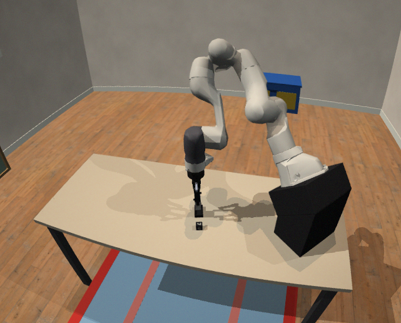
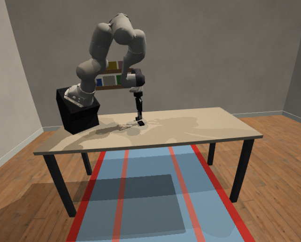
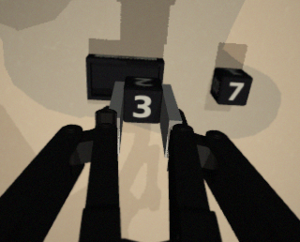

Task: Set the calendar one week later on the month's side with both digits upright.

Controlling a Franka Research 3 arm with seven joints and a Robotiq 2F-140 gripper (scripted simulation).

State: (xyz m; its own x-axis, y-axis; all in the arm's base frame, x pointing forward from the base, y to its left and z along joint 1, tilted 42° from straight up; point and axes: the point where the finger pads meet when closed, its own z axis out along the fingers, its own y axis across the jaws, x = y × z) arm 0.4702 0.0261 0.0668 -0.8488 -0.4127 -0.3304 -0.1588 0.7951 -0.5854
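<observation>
Right now my hand is 80 mm above the black tray and 20 mm to the left of it.
</observation>
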